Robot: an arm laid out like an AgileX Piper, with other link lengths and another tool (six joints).
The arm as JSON. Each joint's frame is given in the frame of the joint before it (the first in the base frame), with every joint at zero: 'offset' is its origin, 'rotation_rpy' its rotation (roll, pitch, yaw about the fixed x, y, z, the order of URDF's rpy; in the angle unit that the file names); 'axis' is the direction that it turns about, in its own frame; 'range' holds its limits. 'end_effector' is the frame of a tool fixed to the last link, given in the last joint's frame.
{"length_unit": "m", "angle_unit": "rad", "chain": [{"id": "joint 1", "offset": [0.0, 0.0, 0.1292], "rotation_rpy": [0.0, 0.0, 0.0], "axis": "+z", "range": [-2.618, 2.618]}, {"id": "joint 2", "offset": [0.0, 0.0, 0.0], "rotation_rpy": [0.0, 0.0, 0.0], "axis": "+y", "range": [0.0, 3.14]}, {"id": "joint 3", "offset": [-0.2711, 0.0, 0.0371], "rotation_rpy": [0.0, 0.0, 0.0], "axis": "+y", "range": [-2.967, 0.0]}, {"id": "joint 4", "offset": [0.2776, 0.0, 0.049], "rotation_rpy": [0.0, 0.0, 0.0], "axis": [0.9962, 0.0, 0.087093], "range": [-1.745, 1.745]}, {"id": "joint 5", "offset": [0.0, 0.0, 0.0], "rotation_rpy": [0.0, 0.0, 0.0], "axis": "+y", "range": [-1.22, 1.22]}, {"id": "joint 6", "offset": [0.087, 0.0, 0.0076], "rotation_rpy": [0.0, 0.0, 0.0], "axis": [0.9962, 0.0, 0.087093], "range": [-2.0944, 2.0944]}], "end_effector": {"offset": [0.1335, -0.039, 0.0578], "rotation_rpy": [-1.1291, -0.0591, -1.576]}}
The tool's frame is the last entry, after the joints.
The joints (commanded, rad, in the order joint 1, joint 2, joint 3, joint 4, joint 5, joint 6), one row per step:
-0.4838 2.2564 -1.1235 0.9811 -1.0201 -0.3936
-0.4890 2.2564 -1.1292 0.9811 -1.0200 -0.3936
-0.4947 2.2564 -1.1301 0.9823 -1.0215 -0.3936
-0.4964 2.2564 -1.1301 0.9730 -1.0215 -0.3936
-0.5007 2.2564 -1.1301 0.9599 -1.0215 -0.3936
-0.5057 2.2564 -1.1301 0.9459 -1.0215 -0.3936
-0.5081 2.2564 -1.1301 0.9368 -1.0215 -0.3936
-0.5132 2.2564 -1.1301 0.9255 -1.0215 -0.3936
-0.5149 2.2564 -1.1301 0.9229 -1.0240 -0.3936
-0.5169 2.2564 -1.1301 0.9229 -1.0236 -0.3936
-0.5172 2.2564 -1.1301 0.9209 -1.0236 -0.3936
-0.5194 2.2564 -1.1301 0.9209 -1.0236 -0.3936
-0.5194 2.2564 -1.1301 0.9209 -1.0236 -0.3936
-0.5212 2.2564 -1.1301 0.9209 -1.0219 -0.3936
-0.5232 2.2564 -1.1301 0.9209 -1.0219 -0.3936
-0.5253 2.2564 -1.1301 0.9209 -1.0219 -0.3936
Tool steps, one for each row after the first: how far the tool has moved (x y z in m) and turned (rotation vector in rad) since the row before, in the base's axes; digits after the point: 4 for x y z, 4 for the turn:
-0.0009 -0.0024 0.0016 -0.0026 -0.0050 -0.0052
-0.0025 -0.0021 0.0005 -0.0012 -0.0013 -0.0074
0.0012 -0.0004 0.0009 -0.0041 0.0022 0.0063
0.0009 -0.0012 0.0013 -0.0058 0.0032 0.0070
0.0008 -0.0014 0.0014 -0.0062 0.0034 0.0071
0.0008 -0.0006 0.0009 -0.0040 0.0022 0.0054
0.0002 -0.0015 0.0011 -0.0050 0.0028 0.0046
-0.0004 -0.0005 0.0008 -0.0034 0.0002 -0.0005
-0.0008 -0.0007 -0.0001 0.0004 0.0001 -0.0018
0.0003 -0.0001 0.0002 -0.0009 0.0005 0.0014
-0.0009 -0.0008 0.0000 0.0000 0.0000 -0.0022
0.0000 0.0000 0.0000 0.0000 0.0000 0.0000
-0.0006 -0.0006 -0.0004 0.0015 0.0003 -0.0011
-0.0008 -0.0007 0.0000 0.0000 0.0000 -0.0020
-0.0009 -0.0007 0.0000 0.0000 0.0000 -0.0021

